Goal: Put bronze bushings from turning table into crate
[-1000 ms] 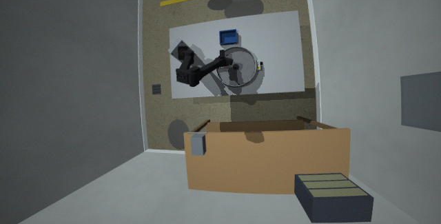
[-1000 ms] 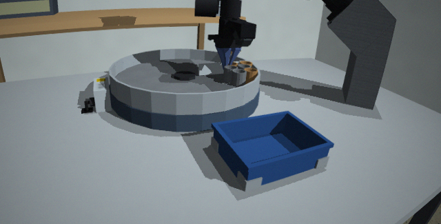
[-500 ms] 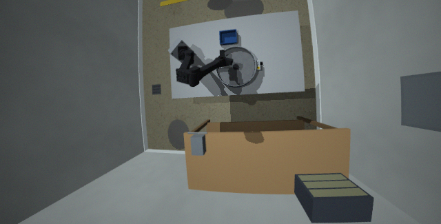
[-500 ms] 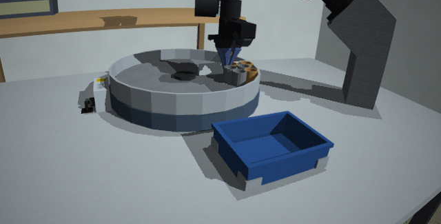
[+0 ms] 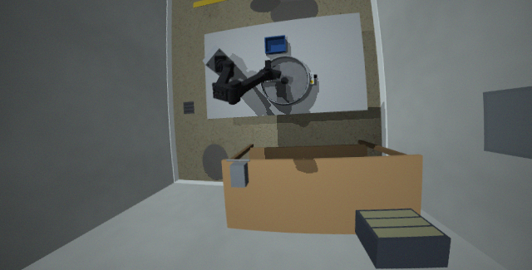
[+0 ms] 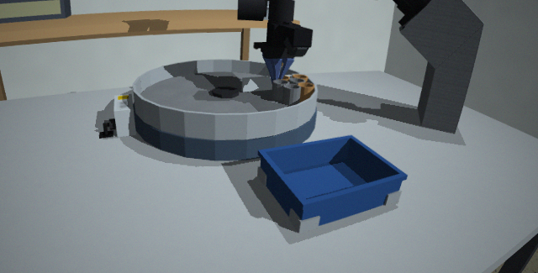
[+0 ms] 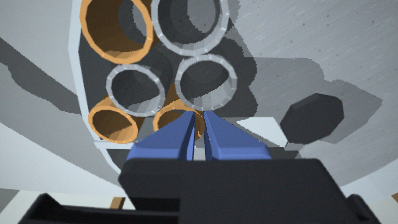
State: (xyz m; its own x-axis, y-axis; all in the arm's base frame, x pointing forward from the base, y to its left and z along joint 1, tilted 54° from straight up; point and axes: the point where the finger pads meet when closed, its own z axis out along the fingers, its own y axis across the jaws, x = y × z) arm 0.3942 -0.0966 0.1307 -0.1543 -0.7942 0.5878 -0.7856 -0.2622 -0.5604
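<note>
The crate lies 120 mm ahead of my hand, 300 mm to the left of it and 60 mm below it. Also, from my hand: turning table: 110 mm ahead, 50 mm to the right, 30 mm below.
</note>
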